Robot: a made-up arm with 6 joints.
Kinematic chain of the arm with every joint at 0, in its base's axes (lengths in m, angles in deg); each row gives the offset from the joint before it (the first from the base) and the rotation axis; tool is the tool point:
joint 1: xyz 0 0 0.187 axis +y
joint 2: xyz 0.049 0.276 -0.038 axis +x
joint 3: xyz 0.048 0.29 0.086 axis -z
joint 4: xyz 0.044 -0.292 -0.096 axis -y
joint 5: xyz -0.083 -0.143 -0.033 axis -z
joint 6: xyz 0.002 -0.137 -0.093 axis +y
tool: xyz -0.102 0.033 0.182
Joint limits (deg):
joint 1: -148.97..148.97
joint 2: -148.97..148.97
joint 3: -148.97..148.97
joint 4: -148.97..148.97
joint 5: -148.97..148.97
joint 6: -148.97..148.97
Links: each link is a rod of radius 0.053 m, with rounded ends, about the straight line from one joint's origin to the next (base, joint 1, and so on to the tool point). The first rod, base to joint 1, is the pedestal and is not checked.
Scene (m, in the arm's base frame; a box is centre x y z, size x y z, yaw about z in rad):
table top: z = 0
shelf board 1: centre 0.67 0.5 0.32 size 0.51 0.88 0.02 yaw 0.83
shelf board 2: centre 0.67 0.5 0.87 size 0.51 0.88 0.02 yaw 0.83
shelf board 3: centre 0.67 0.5 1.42 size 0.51 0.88 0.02 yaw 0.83
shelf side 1: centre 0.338 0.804 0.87 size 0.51 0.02 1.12 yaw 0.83
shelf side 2: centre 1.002 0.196 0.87 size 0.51 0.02 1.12 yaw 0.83
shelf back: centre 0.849 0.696 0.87 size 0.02 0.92 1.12 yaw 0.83
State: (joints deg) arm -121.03 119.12 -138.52 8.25 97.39 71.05
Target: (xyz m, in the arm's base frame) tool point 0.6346 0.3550 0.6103
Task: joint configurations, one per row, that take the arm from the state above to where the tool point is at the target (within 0.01 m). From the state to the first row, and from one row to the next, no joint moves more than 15 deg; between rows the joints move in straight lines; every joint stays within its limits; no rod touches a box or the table.
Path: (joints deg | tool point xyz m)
1: -108.59 121.66 -128.87 1.01 97.97 74.80 | -0.5858 -0.0028 0.6686
2: -96.15 124.20 -119.22 -6.23 98.56 78.55 | -0.3757 0.0157 0.8315
3: -83.71 126.74 -109.57 -13.48 99.14 82.29 | -0.1270 0.0458 0.9080
4: -71.27 129.28 -99.92 -20.72 99.72 86.04 | 0.1256 0.0858 0.8914
5: -58.83 131.82 -90.26 -27.96 100.30 89.79 | 0.3482 0.1338 0.7884
6: -45.12 119.35 -93.12 -14.83 98.49 92.35 | 0.4393 0.1888 0.7530
7: -31.40 106.88 -95.98 -1.70 96.67 94.92 | 0.5374 0.2630 0.6974
8: -17.69 94.40 -98.84 11.42 94.85 97.48 | 0.6346 0.3550 0.6103

